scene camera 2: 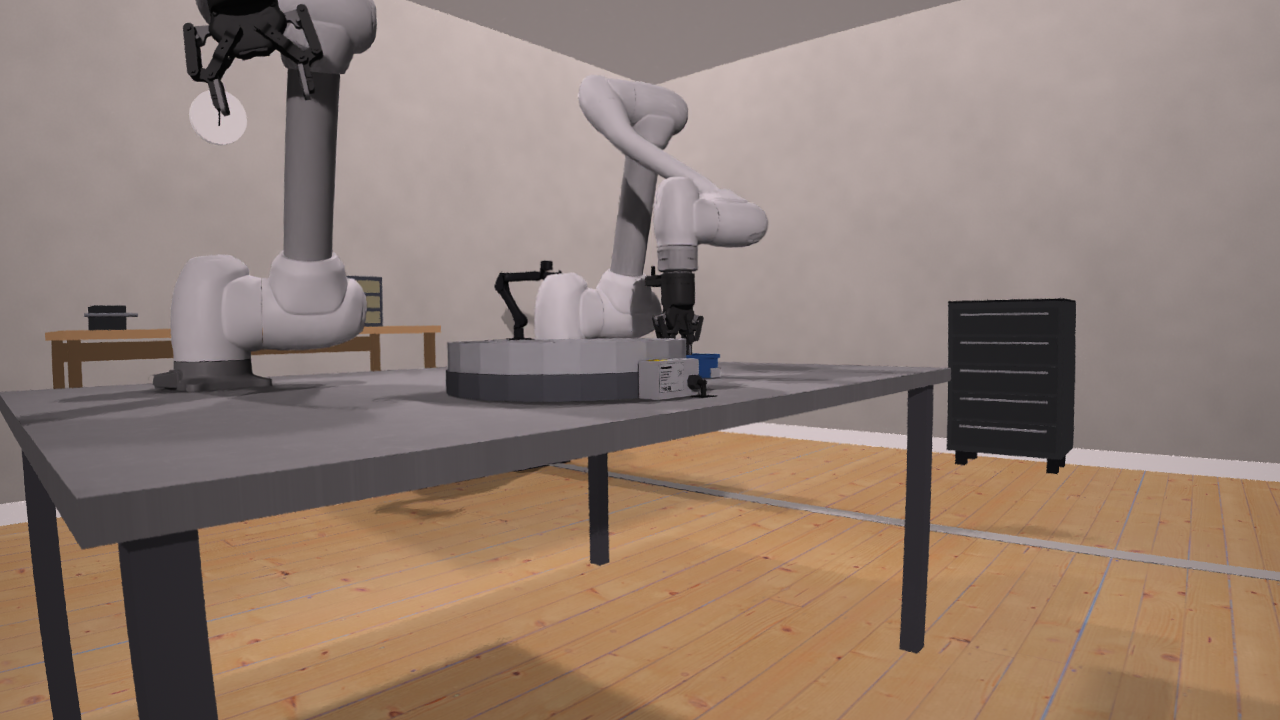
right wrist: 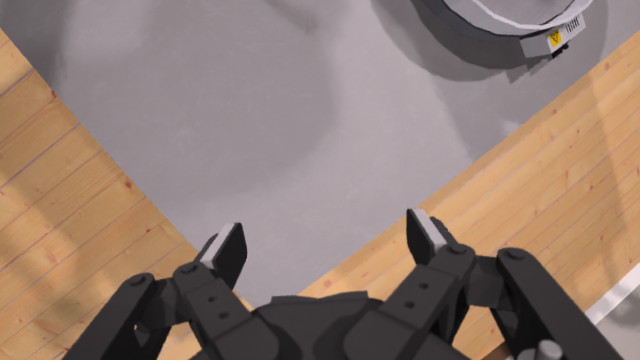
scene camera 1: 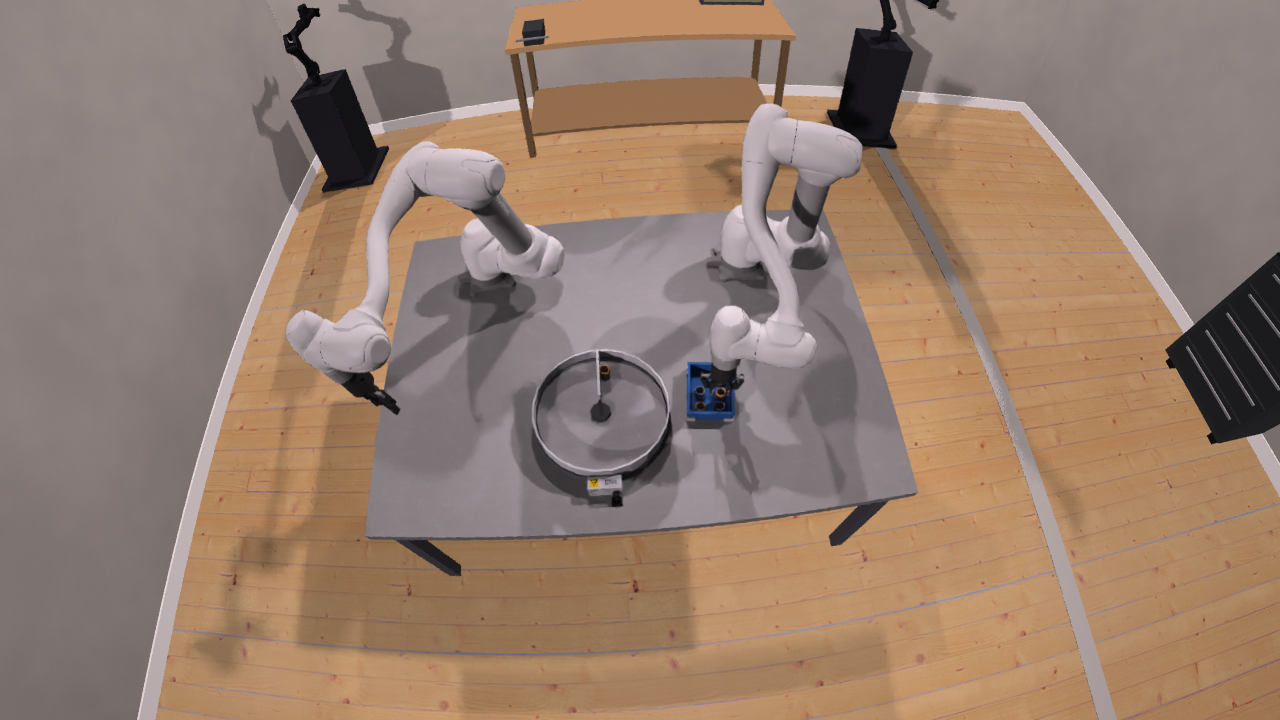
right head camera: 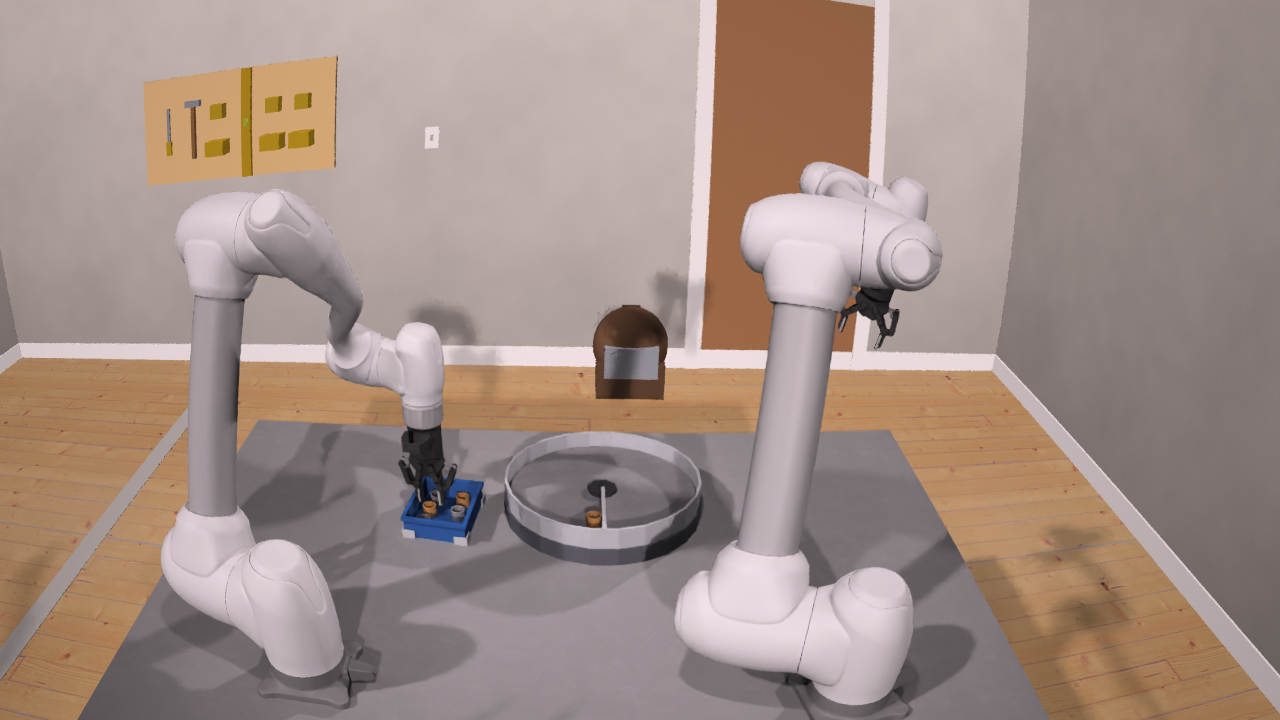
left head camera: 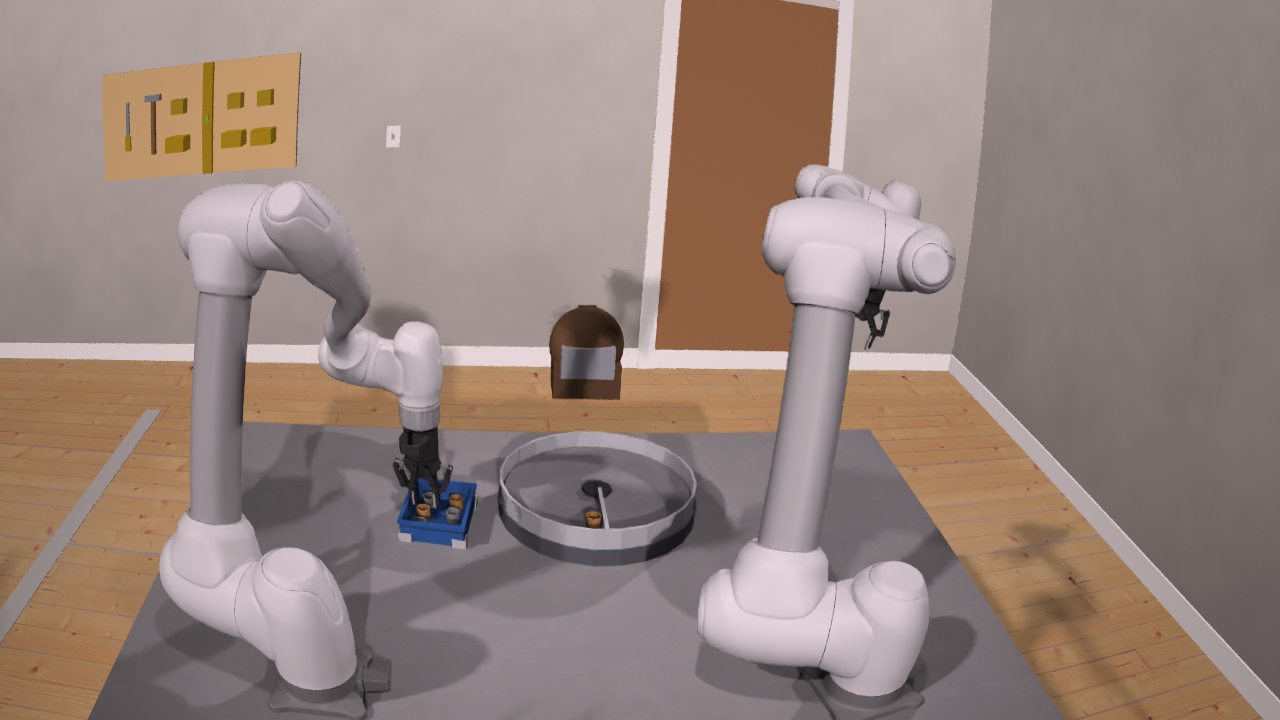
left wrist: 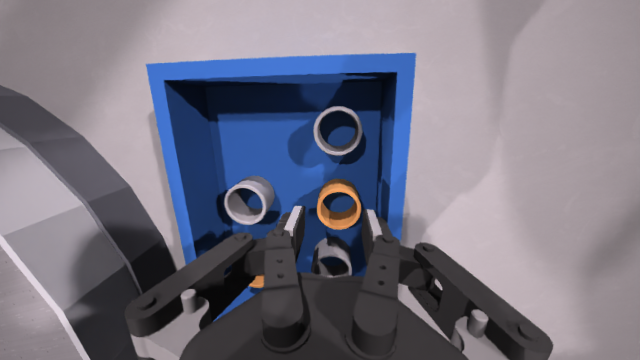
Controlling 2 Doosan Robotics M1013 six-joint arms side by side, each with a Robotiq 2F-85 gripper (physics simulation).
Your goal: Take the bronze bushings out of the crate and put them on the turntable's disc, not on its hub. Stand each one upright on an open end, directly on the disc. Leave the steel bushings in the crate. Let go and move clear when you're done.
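My left gripper [left head camera: 425,501] [left wrist: 333,219] is open at the blue crate [left head camera: 438,535] [left wrist: 280,65], its fingertips near opposite sides of a bronze bushing [left wrist: 339,186] [left head camera: 423,509]. Another bronze bushing [left wrist: 256,282] [left head camera: 456,499] is mostly hidden by that gripper in the left wrist view. Three steel bushings [left wrist: 265,189] [left wrist: 338,109] [left wrist: 330,249] are also in the crate. A bronze bushing [left head camera: 593,519] [scene camera 1: 605,371] stands upright on the turntable's disc [left head camera: 554,474] [scene camera 1: 568,429], apart from the hub [left head camera: 596,489] [scene camera 1: 600,412]. My right gripper [right head camera: 861,336] [scene camera 2: 264,103] [right wrist: 324,231] is open and empty, high by the table's edge.
A raised rim [left head camera: 528,530] surrounds the disc. A thin divider [left head camera: 603,508] [scene camera 1: 598,380] runs from the hub to the rim beside the bronze bushing. A grey box [scene camera 1: 603,484] [scene camera 2: 667,377] adjoins the turntable. The crate stands close beside the turntable on the grey table [scene camera 1: 429,501].
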